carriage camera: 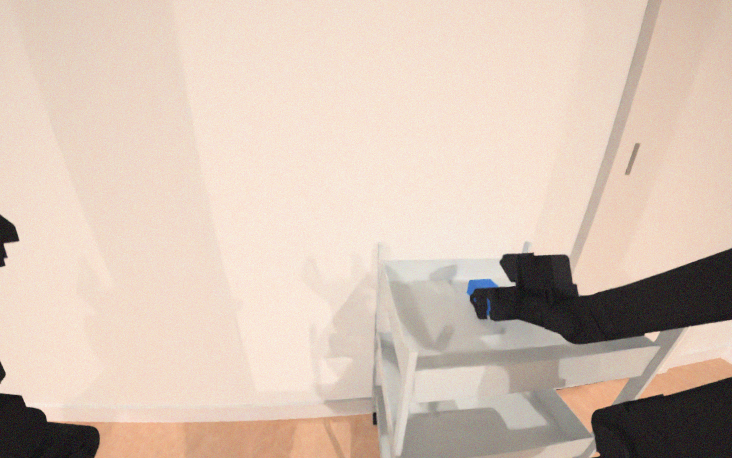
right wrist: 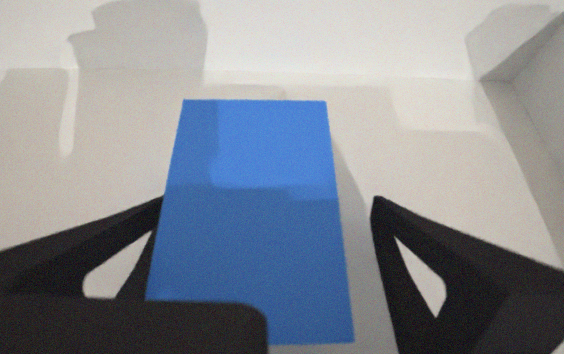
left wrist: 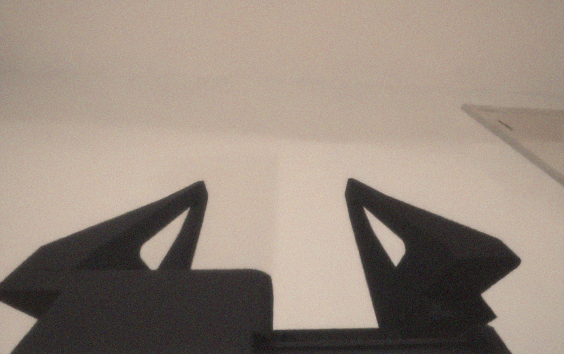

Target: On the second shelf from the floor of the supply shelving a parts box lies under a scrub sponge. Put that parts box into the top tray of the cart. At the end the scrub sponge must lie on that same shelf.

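Frame: origin at the left arm's base, x back, y up, z left, level; metres.
Seen in the pictures: left gripper, fingertip midpoint: (left wrist: 276, 186); right gripper, fingertip midpoint: (carriage camera: 487, 297) (right wrist: 273, 206).
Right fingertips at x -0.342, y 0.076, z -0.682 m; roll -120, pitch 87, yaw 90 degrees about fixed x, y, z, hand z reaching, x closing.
A point is followed by its place in that frame.
A blue parts box (carriage camera: 482, 286) {x -0.344, y 0.108, z -0.662 m} (right wrist: 255, 210) {x -0.326, y 0.108, z -0.676 m} is in the top tray of the cart (carriage camera: 523, 360) {x -0.166, y 0.068, z -0.652 m}. My right gripper (carriage camera: 480, 305) {x -0.342, y 0.076, z -0.682 m} (right wrist: 273, 206) {x -0.342, y 0.076, z -0.682 m} is open, with its fingers on both sides of the box. In the right wrist view a gap shows between the box and the right-hand finger, while the left-hand fingertip is at or behind the box's edge. My left gripper (left wrist: 276, 186) {x -0.041, y 0.433, z 0.007 m} is open and empty, in front of a pale wall. The scrub sponge and the supply shelving do not show in these views.
The cart's lower tray (carriage camera: 464, 429) {x -0.191, y -0.197, z -0.604 m} is below the top one. The tray's side wall (right wrist: 542, 105) {x -0.412, y 0.079, z -0.843 m} rises at the right of the right wrist view. A pale wall (carriage camera: 323, 135) {x -0.460, y 0.457, z -0.266 m} stands behind the cart, with a door (carriage camera: 669, 189) {x -0.487, y 0.348, z -1.358 m} at the right.
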